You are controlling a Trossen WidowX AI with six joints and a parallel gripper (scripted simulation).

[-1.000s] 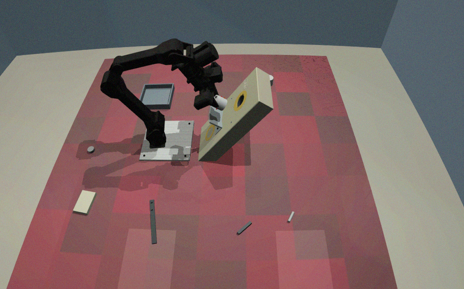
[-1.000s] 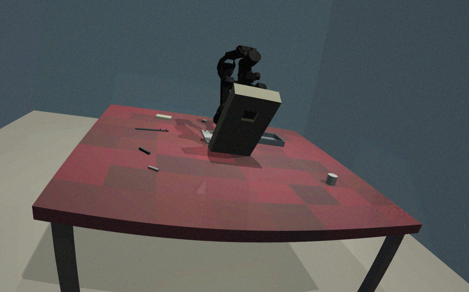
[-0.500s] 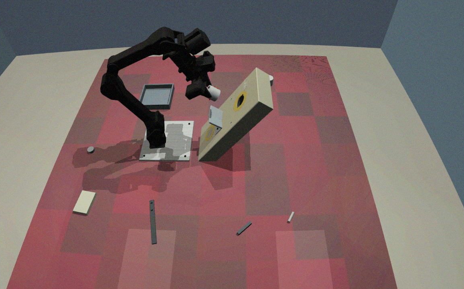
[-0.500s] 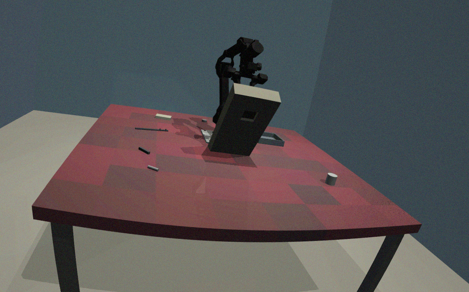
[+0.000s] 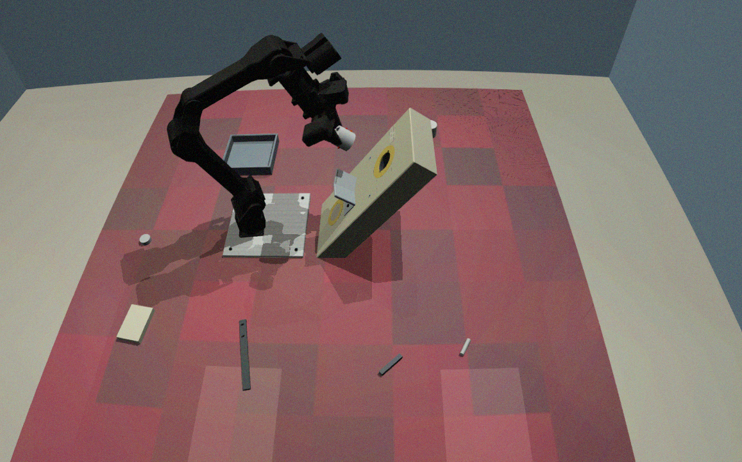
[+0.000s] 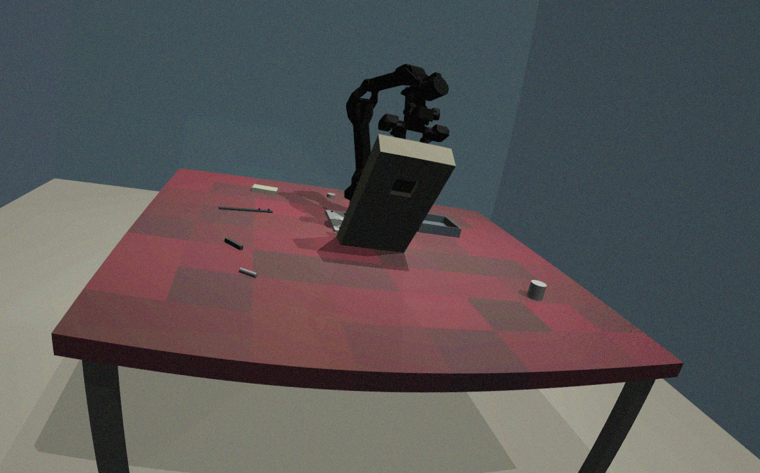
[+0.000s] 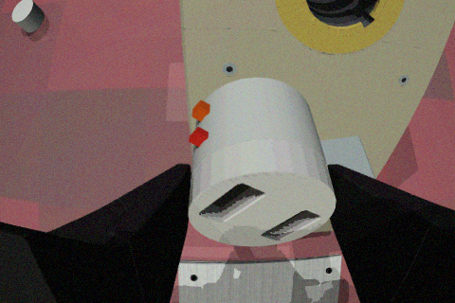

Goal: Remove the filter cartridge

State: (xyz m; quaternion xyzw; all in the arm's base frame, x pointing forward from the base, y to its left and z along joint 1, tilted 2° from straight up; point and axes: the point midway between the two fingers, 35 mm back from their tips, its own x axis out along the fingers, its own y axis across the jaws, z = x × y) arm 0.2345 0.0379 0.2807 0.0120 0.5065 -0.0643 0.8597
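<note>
Right now my gripper tip is 27 cm past the grey tray, 26 cm to the right of it and 25 cm above it. Also, from my gripper tip: beige service panel (11 cm below, 6 cm to the right, 6 cm ahead); grey shelf (13 cm below, 5 cm to the right); round filter cartridge (right at my gripper tip).
</note>
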